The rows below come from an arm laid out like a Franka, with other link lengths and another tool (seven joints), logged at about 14 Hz.
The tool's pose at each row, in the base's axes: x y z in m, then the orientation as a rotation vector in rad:
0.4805 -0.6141 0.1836 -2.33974 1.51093 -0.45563
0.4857 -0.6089 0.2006 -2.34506 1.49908 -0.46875
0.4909 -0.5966 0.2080 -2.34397 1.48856 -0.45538
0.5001 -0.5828 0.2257 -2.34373 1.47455 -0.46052
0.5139 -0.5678 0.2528 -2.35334 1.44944 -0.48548
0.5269 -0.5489 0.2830 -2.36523 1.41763 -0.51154
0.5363 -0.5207 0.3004 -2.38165 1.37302 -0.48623
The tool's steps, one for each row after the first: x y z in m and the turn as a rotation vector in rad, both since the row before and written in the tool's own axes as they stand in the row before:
-0.0012 -0.0136 -0.0126 0.00540 0.00572 -0.01025
-0.0084 -0.0123 -0.0033 0.00282 -0.01283 -0.00288
-0.0072 -0.0207 -0.0105 0.00846 -0.00177 -0.00762
-0.0054 -0.0291 -0.0165 0.01143 0.01002 -0.02083
-0.0081 -0.0318 -0.0189 0.01295 0.00925 -0.02556
-0.0186 -0.0278 -0.0081 0.00436 -0.02793 -0.02688

